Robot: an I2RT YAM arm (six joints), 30 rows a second.
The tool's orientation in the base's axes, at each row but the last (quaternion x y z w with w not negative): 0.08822, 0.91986, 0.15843, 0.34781; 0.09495, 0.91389, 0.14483, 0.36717; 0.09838, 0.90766, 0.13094, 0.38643; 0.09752, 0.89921, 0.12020, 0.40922; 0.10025, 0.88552, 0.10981, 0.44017
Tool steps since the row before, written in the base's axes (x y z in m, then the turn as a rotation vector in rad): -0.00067, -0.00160, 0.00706, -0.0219, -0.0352, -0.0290; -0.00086, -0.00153, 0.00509, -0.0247, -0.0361, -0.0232; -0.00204, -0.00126, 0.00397, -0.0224, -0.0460, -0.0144; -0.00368, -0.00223, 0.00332, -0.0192, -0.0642, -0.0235; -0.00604, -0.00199, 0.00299, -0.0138, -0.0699, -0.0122
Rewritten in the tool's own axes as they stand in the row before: -0.00426, 0.00096, -0.00581, 0.0244, -0.0443, -0.0022; -0.00309, 0.00021, -0.00440, 0.0224, -0.0434, -0.0083; -0.00164, -0.00010, -0.00434, 0.0121, -0.0498, -0.0141; -0.00060, -0.00142, -0.00521, 0.0116, -0.0696, -0.0084; 0.00077, -0.00155, -0.00681, -0.0018, -0.0714, -0.0113
